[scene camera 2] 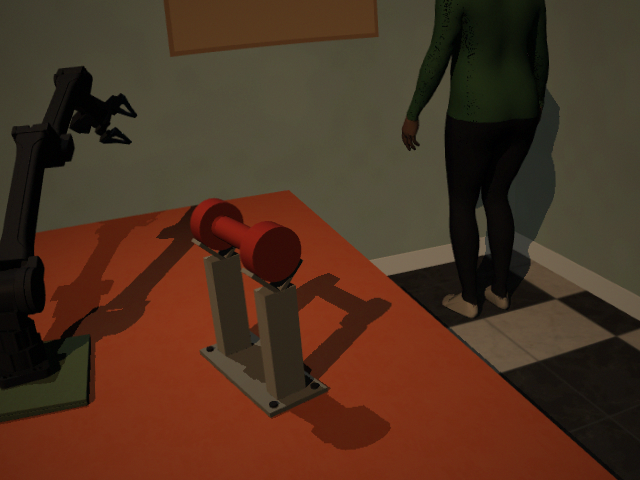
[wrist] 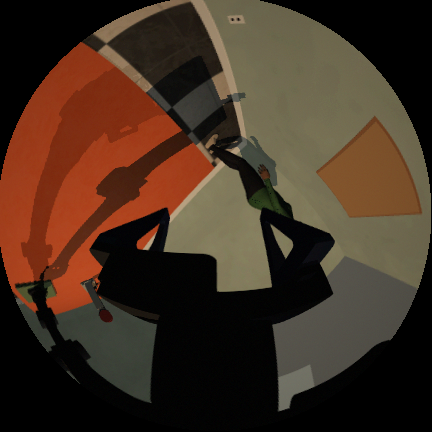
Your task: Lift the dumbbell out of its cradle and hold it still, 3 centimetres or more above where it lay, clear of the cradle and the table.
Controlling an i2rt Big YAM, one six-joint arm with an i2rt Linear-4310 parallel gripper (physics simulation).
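Where they show: gripper, fingertip midpoint: (scene camera 2: pixel 133 129) (wrist: pixel 214 212); arm's base, link origin: (scene camera 2: pixel 23 366).
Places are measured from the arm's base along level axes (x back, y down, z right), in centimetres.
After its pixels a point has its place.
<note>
A red dumbbell (scene camera 2: pixel 231 232) @[x -33.5, y -22.6, z 22.2 cm] (wrist: pixel 106 315) @[x -35.0, y -21.9, z 12.2 cm] lies across the tops of the two posts of its cradle (scene camera 2: pixel 283 341) @[x -35.6, y -8.5, z 31.9 cm] (wrist: pixel 93 294) @[x -34.5, y -7.8, z 12.5 cm], in the middle of the scene view. Its two round heads rest in the V-shaped holders; in the wrist view one head shows small at the lower left, and the rest is hidden behind the gripper. My gripper (scene camera 2: pixel 133 128) @[x -41.9, y -25.5, z -73.7 cm] (wrist: pixel 214 212) @[x -41.9, y -25.5, z -73.7 cm] is open and empty. In the scene view it is high at the upper left, above and well apart from the dumbbell, its fingers pointing right.
The cradle's base plate stands on the orange table (scene camera 2: pixel 155 413) @[x -17.2, y 1.4, z 23.9 cm] (wrist: pixel 50 150) @[x -25.5, y 1.4, z -64.1 cm]. The arm's base is on a green board (scene camera 2: pixel 72 382) @[x -7.2, y 0.2, z 9.9 cm] (wrist: pixel 50 290) @[x -8.3, y 0.2, z 5.0 cm] at the left. A person (scene camera 2: pixel 491 129) (wrist: pixel 250 185) in a green top stands on the floor beyond the table's edge. Dark shadows cross the table.
</note>
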